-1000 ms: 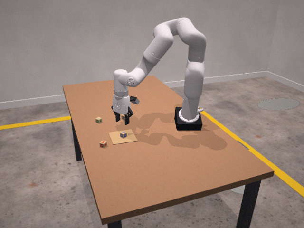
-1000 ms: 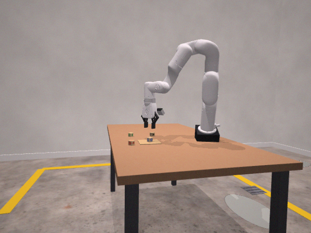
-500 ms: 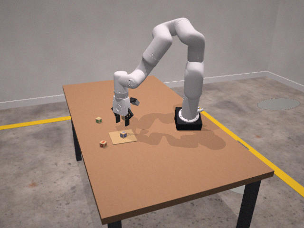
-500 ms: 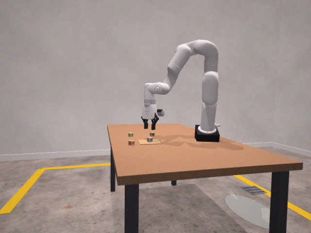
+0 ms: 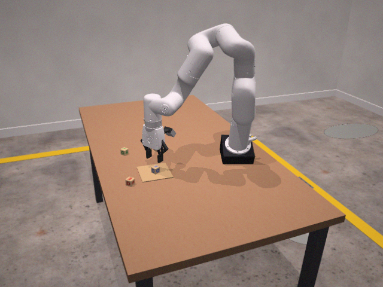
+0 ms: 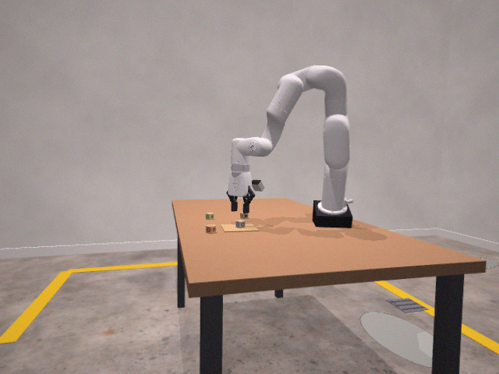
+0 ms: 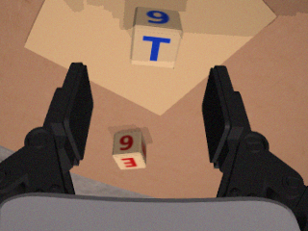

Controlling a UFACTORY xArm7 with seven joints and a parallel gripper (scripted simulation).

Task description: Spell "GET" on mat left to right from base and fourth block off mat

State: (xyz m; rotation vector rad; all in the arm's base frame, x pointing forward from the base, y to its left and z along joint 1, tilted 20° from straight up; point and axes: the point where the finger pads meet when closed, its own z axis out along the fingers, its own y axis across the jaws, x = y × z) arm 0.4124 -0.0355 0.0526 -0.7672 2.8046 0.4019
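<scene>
Right now the tan mat is 80 mm below my hand. The rest, counted from my hand: green-lettered block 90 mm ahead, 240 mm to the right, 70 mm below; black-lettered block 80 mm behind, 220 mm to the right, 70 mm below; red-lettered block 130 mm ahead, 60 mm to the left, 70 mm below.
</scene>
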